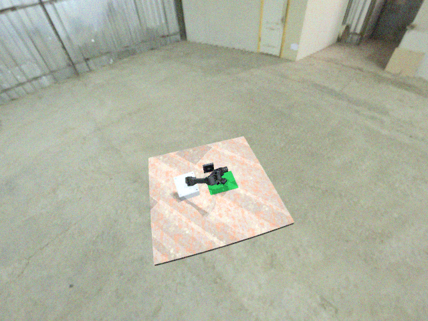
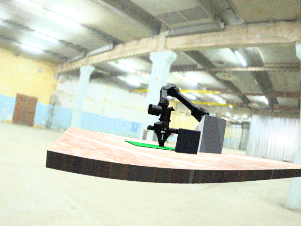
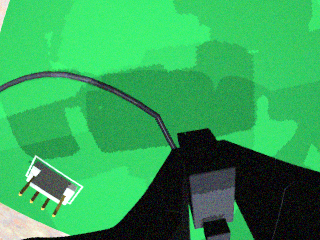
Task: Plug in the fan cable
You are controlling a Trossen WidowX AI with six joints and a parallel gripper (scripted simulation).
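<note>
The green board is 3 cm ahead of my gripper tip, 1 cm to the left of it and 3 cm below it. Also, from my gripper tip: dark fan plug 1 cm behind, 1 cm to the right, 1 cm above; then white fan header 7 cm behind, 6 cm to the left, 2 cm below; then black fan 7 cm behind, 19 cm to the left, 4 cm above.
</note>
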